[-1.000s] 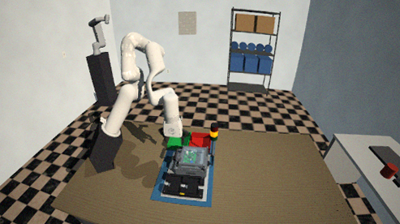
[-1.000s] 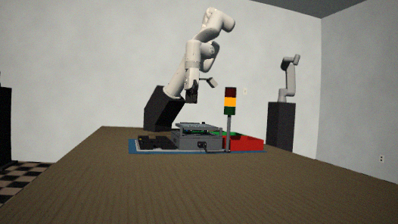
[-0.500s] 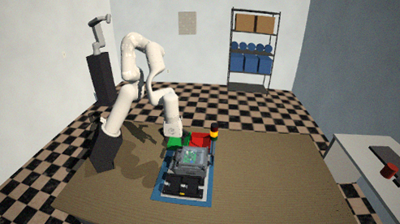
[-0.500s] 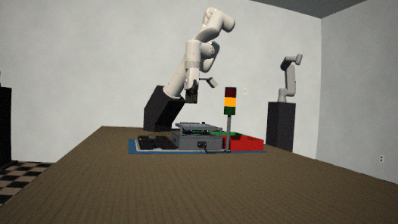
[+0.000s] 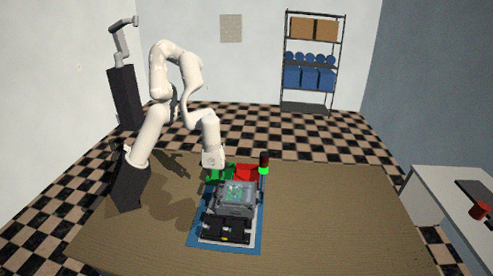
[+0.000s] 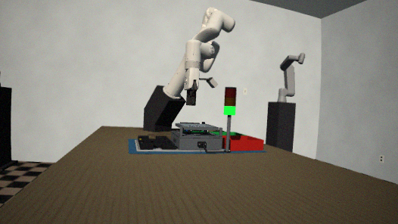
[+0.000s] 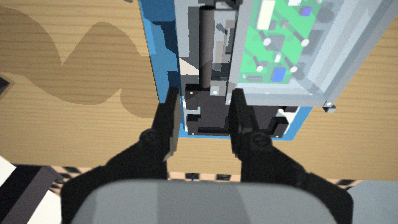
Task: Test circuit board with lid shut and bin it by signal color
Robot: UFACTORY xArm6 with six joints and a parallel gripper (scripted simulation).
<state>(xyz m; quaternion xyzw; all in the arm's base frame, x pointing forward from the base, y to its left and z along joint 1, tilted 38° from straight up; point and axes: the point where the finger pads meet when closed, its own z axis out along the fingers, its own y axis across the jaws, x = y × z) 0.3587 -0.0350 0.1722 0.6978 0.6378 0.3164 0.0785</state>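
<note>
My gripper is now 2 cm short of the black latch hook, 6 cm to the right of it and 11 cm above it. Round my hand: tester plate 9 cm ahead, 1 cm to the left, 13 cm below; green circuit board 8 cm ahead, 13 cm below; tester lid 9 cm ahead, 11 cm below.
</note>
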